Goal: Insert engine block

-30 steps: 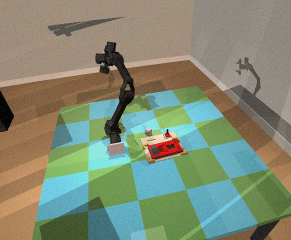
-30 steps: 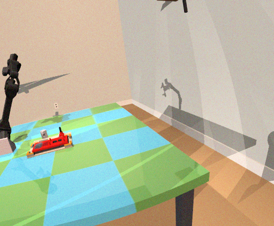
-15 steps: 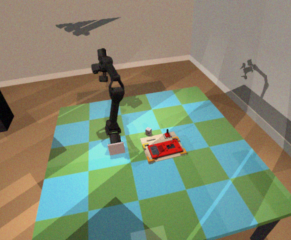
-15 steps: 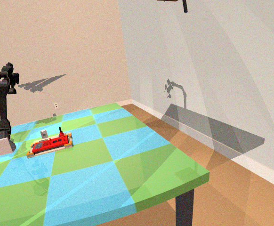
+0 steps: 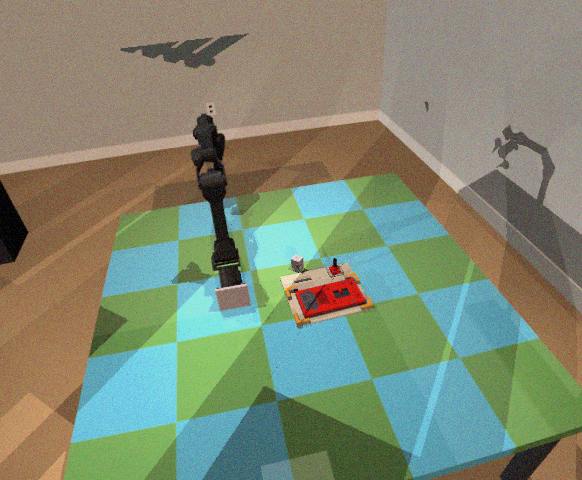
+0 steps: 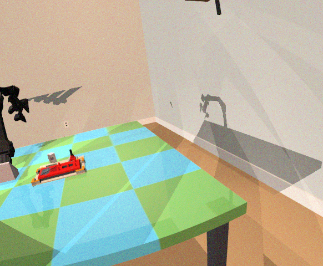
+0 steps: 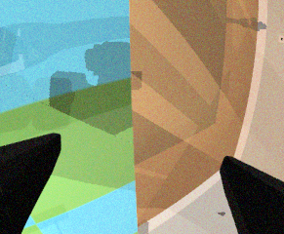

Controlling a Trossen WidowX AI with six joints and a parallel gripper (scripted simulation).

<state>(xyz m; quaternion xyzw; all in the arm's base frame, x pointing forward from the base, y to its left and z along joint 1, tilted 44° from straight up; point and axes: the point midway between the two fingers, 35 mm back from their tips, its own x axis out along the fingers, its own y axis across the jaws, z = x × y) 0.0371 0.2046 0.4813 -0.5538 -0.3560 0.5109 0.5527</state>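
The engine block is 19 cm ahead of my gripper tip, 42 cm to the right of it and 21 cm below it.
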